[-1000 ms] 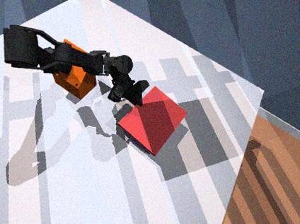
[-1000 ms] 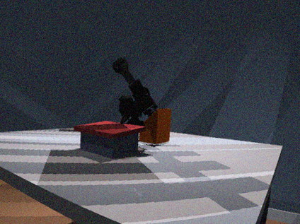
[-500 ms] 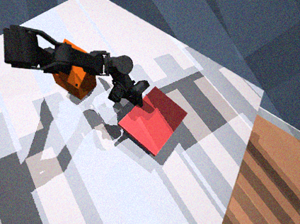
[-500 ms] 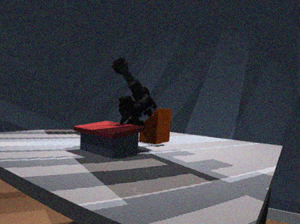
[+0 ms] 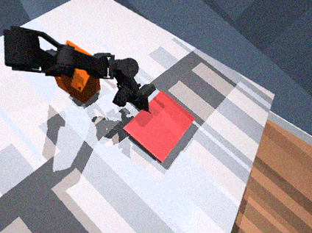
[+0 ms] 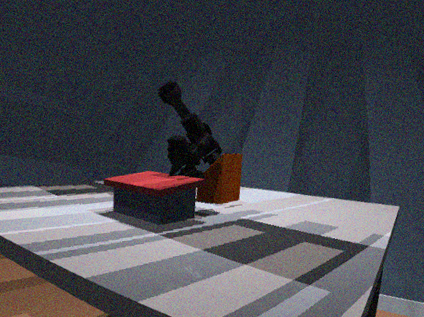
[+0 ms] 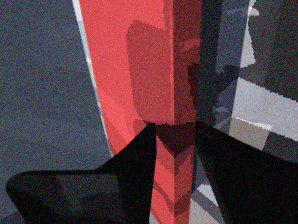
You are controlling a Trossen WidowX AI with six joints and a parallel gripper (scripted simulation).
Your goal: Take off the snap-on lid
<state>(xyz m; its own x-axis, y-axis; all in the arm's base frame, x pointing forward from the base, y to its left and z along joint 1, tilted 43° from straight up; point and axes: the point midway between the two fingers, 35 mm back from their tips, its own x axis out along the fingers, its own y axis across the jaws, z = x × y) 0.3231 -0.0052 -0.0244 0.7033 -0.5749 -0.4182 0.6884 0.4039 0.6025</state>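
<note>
The red lid is 80 mm ahead of my gripper tip and 10 mm to the right of it. Also, from my gripper tip: storage box 70 mm ahead, 50 mm below, 10 mm to the right.
</note>
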